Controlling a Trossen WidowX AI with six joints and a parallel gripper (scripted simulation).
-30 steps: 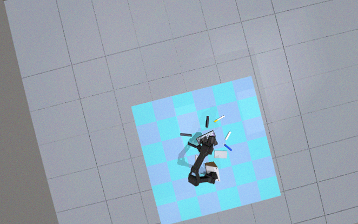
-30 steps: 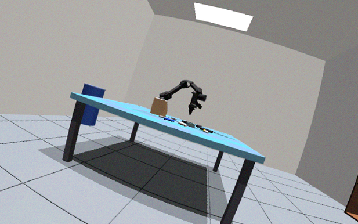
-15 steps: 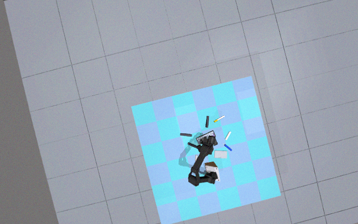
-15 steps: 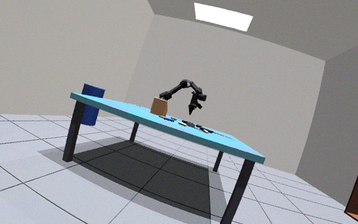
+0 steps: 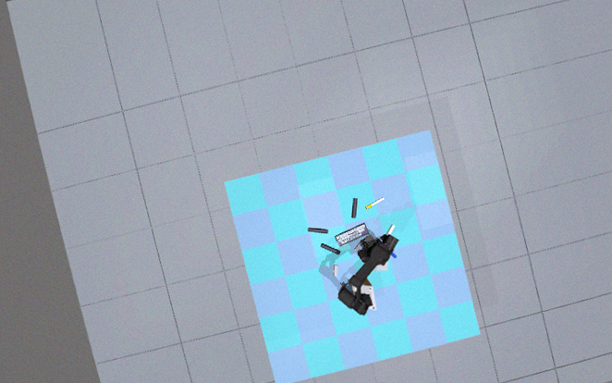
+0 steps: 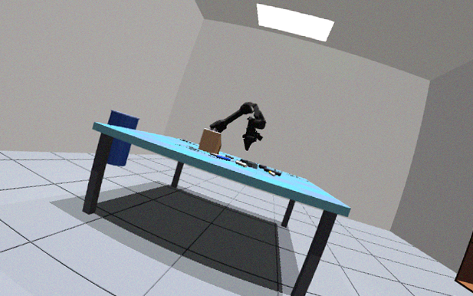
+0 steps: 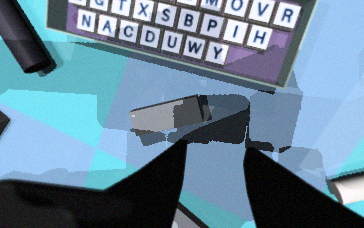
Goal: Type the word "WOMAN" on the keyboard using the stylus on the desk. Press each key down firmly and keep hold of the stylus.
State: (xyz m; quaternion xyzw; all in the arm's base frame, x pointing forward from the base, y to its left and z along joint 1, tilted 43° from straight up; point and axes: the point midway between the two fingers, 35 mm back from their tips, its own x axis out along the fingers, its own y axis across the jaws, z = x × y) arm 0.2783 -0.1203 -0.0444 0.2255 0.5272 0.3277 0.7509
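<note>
The stylus lies 110 mm to the right of my gripper tip, 90 mm below it and 90 mm behind it. Round my gripper tip: O key: 80 mm below, 80 mm ahead, 20 mm to the left; stylus tip: 90 mm to the right, 90 mm below, 60 mm behind; M key: 80 mm below, 80 mm ahead, 40 mm to the left.
</note>
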